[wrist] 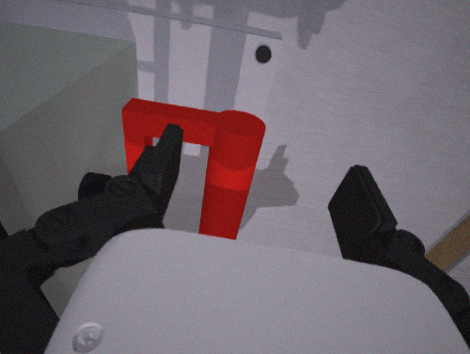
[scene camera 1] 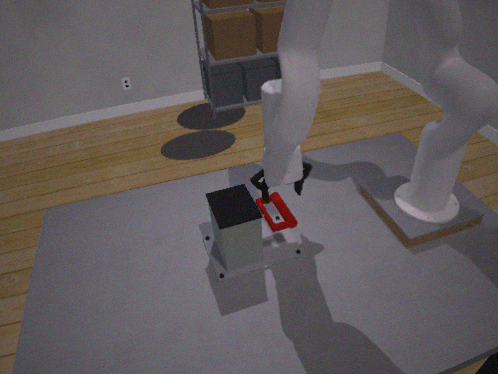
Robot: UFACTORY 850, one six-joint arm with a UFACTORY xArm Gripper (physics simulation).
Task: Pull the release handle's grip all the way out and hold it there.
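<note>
The release handle (scene camera 1: 286,211) (wrist: 227,175) is a red rectangular frame with a thick round grip bar on its outer side. It stands out beside the grey-green box (scene camera 1: 239,245) (wrist: 75,95), which has a black top. My gripper (scene camera 1: 282,197) (wrist: 262,168) is open, with nothing between its fingers shut on. In the wrist view one finger overlaps the handle's opening and the other is out past the grip bar, so the bar shows between them, nearer the left finger. How deep the fingertips reach is hard to tell. The gripper body hides the handle's near end.
The box stands on a pale plate (scene camera 1: 293,253) (wrist: 252,75) with dark screws, on the grey table top (scene camera 1: 125,300). The arm's base sits on a wood-edged block (scene camera 1: 440,231) at the right. A shelf rack (scene camera 1: 212,107) with boxes stands behind.
</note>
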